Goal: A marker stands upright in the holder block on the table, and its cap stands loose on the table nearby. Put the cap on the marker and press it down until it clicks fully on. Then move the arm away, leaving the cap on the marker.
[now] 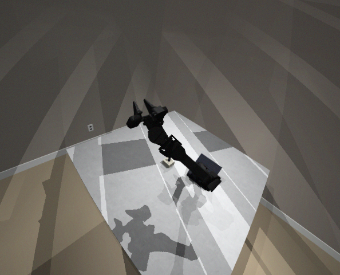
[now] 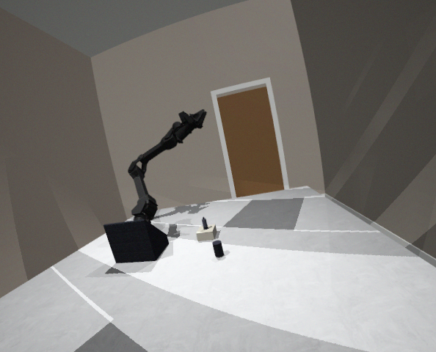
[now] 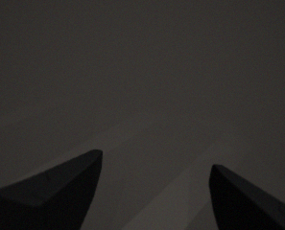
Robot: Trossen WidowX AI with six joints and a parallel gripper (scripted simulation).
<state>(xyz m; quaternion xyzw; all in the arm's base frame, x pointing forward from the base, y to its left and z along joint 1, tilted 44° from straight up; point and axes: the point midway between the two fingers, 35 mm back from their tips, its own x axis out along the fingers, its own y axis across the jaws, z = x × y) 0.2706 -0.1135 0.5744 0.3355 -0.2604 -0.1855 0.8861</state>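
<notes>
My gripper tip is 3 cm past the dark cap, 42 cm to the left of it and 55 cm above it. Also, from my gripper tip: holder block 9 cm behind, 26 cm to the right, 56 cm below.
</notes>
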